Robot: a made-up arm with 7 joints.
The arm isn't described. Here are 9 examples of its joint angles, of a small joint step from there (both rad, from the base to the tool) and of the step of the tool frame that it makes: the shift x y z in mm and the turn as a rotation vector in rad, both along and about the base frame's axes.
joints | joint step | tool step
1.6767 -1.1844 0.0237 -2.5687 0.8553 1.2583 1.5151 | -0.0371 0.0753 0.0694 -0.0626 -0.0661 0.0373 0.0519 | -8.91 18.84 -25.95 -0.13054 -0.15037 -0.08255
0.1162 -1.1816 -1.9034 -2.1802 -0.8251 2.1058 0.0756 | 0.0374 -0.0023 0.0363 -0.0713 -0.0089 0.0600 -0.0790 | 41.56 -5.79 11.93 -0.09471 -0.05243 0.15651
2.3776 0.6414 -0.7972 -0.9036 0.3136 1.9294 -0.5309 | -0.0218 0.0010 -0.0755 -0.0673 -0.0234 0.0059 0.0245 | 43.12 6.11 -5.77 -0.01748 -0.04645 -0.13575
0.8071 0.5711 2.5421 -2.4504 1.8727 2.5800 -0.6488 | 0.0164 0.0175 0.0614 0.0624 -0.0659 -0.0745 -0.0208 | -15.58 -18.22 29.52 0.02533 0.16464 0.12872
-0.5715 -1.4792 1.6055 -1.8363 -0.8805 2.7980 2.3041 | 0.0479 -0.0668 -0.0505 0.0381 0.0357 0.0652 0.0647 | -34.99 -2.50 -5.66 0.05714 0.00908 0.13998
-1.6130 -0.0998 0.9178 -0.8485 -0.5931 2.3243 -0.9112 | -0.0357 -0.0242 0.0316 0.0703 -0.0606 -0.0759 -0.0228 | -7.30 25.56 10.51 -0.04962 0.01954 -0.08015
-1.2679 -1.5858 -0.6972 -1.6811 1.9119 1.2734 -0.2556 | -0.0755 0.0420 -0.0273 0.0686 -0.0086 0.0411 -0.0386 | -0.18 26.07 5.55 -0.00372 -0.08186 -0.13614
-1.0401 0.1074 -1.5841 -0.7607 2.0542 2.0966 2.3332 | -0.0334 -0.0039 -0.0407 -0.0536 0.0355 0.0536 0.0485 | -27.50 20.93 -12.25 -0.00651 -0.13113 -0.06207
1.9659 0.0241 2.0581 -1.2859 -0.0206 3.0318 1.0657 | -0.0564 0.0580 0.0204 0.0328 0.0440 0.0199 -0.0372 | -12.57 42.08 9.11 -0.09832 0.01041 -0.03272
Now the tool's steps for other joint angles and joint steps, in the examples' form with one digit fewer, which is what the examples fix.
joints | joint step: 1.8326 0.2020 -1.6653 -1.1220 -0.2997 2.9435 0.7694 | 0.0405 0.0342 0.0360 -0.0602 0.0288 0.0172 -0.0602
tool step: 1.4 33.9 -12.3 -0.0778 0.0362 0.0669
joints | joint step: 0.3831 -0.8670 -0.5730 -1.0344 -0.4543 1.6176 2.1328 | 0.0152 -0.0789 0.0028 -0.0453 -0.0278 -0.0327 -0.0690
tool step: -15.6 -16.9 -22.0 -0.0258 0.0288 0.0455
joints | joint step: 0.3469 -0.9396 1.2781 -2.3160 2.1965 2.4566 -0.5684 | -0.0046 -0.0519 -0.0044 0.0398 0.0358 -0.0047 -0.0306
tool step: -13.4 4.8 5.6 0.0666 -0.0453 0.0316
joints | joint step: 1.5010 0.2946 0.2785 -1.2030 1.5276 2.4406 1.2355 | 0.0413 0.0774 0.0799 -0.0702 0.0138 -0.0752 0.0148
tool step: -56.5 25.4 -54.1 -0.1543 0.0341 0.2001
